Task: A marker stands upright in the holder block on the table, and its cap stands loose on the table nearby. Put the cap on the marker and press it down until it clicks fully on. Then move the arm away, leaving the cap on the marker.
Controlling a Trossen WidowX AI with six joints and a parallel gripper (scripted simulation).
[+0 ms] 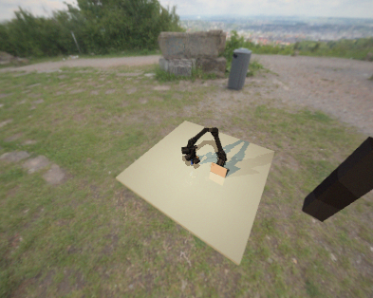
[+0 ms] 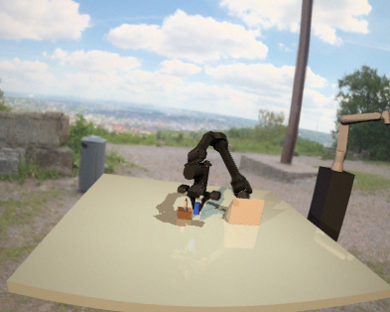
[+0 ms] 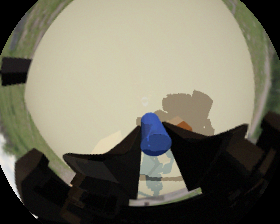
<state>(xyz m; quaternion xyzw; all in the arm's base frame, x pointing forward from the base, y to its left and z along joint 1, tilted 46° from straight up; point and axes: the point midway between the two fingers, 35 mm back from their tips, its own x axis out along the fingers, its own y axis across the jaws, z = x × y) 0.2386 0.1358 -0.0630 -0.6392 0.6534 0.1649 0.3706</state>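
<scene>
Now: the orange holder block 11 cm to the right of my gripper tip, 7 cm below it and 5 cm ahead of it. From my gripper tip the other things lie so: blue cap: 1 cm above.
</scene>
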